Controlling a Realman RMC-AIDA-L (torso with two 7-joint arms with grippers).
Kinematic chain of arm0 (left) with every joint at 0, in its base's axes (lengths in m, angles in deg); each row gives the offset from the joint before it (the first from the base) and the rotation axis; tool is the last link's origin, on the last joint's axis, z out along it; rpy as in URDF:
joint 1: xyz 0 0 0.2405 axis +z
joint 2: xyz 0 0 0 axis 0.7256 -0.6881 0
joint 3: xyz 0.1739 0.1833 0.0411 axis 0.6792 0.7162 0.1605
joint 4: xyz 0 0 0 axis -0.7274 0.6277 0.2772
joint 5: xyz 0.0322 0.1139 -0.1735 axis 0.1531 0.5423 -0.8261
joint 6: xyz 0 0 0 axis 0.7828 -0.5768 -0.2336
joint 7: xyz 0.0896 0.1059 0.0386 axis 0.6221 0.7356 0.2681
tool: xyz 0 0 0 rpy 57.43 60.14 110.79
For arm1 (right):
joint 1: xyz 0 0 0.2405 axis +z
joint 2: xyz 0 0 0 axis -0.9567 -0.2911 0
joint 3: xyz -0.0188 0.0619 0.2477 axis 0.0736 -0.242 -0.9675
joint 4: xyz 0 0 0 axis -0.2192 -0.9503 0.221
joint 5: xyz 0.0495 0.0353 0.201 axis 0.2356 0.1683 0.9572
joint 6: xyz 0 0 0 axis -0.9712 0.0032 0.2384
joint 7: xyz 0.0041 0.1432 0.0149 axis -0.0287 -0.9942 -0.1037
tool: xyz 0 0 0 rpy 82.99 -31.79 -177.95
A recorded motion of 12 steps. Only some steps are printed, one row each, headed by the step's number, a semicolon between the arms.
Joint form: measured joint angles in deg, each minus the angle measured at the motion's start. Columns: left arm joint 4, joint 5, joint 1, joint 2, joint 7, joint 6, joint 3; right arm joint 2, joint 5, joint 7, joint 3, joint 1, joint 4, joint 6.
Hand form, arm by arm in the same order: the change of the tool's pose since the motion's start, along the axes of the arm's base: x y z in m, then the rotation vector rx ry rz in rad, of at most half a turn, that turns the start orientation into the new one. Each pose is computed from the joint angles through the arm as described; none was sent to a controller.
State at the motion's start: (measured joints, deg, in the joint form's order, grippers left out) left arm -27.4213 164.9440 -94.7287 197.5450 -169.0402 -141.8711 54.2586; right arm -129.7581 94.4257 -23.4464 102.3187 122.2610 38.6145 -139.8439
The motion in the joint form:
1: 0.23 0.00 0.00 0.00 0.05 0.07 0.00; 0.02 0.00 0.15 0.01 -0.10 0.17 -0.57
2: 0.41 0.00 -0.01 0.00 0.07 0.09 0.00; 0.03 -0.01 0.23 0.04 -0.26 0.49 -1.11
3: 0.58 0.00 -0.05 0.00 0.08 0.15 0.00; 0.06 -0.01 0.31 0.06 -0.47 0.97 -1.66
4: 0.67 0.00 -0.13 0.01 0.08 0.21 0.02; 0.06 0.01 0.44 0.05 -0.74 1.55 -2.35
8: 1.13 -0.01 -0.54 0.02 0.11 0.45 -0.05; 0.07 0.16 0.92 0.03 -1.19 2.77 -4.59
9: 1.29 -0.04 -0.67 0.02 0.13 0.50 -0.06; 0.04 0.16 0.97 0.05 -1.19 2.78 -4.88
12: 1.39 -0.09 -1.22 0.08 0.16 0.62 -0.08; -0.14 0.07 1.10 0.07 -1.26 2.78 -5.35
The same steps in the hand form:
1: 0.0009 0.0008 0.0005 0.0026 -0.0002 -0.0048; 0.0000 -0.0011 0.0004 -0.0072 0.0025 -0.0005
2: 0.0017 0.0014 0.0009 0.0043 -0.0005 -0.0081; 0.0003 -0.0020 0.0012 -0.0120 0.0039 -0.0012
3: 0.0027 0.0021 0.0013 0.0066 -0.0008 -0.0121; 0.0007 -0.0025 0.0027 -0.0144 0.0046 -0.0013
4: 0.0036 0.0028 0.0014 0.0080 -0.0008 -0.0156; 0.0011 -0.0033 0.0043 -0.0178 0.0067 -0.0016
8: 0.0086 0.0063 0.0025 0.0158 -0.0029 -0.0319; 0.0002 -0.0062 0.0071 -0.0373 0.0178 -0.0010
9: 0.0102 0.0074 0.0028 0.0179 -0.0037 -0.0372; -0.0001 -0.0070 0.0067 -0.0425 0.0198 -0.0014
12: 0.0150 0.0100 0.0026 0.0196 -0.0058 -0.0496; -0.0005 -0.0092 0.0051 -0.0537 0.0234 -0.0026

